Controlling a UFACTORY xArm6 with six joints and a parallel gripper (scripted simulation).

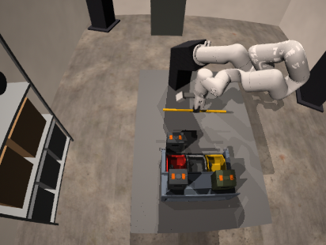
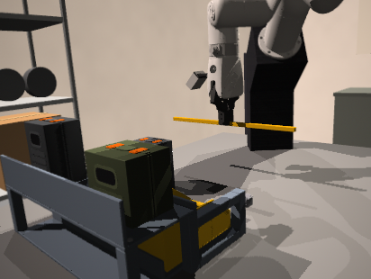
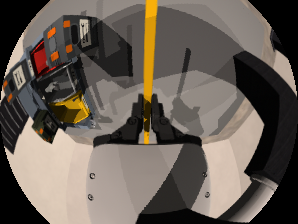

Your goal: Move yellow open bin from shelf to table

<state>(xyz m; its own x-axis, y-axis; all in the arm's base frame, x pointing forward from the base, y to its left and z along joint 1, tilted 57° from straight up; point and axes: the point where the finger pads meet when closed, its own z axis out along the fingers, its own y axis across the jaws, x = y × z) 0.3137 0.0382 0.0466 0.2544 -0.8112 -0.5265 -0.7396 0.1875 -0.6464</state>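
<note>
Right now the yellow bar is 20 mm below my hand. Round my hand: grey bin 300 mm ahead, 100 mm to the left, 130 mm below; then red bin 330 mm ahead, 130 mm below; then yellow open bin 260 mm ahead, 210 mm to the left, 130 mm below.
</note>
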